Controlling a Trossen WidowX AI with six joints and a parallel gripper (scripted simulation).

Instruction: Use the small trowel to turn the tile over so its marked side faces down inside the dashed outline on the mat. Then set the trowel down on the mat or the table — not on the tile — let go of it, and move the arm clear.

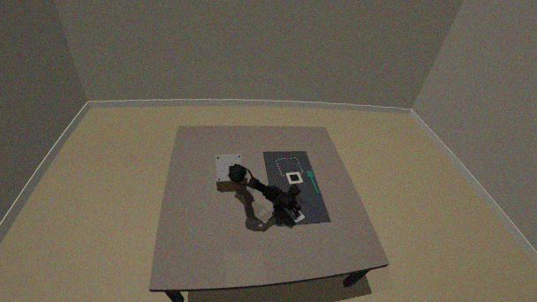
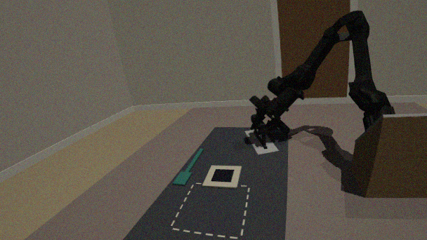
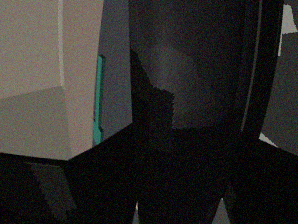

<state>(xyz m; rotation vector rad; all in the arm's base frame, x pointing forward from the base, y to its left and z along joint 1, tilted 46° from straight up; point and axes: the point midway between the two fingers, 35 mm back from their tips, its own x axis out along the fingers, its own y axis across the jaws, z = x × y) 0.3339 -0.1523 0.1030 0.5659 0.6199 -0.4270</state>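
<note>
The dark mat lies 17 cm to the left of my gripper tip, 7 cm below it and 5 cm ahead of it. The rest, counted from my gripper tip: teal flat tool (20 cm to the left, 18 cm ahead, 5 cm below); tile (22 cm to the left, 6 cm ahead, 4 cm below); small trowel (2 cm behind, 1 cm to the right, 1 cm below).
</note>
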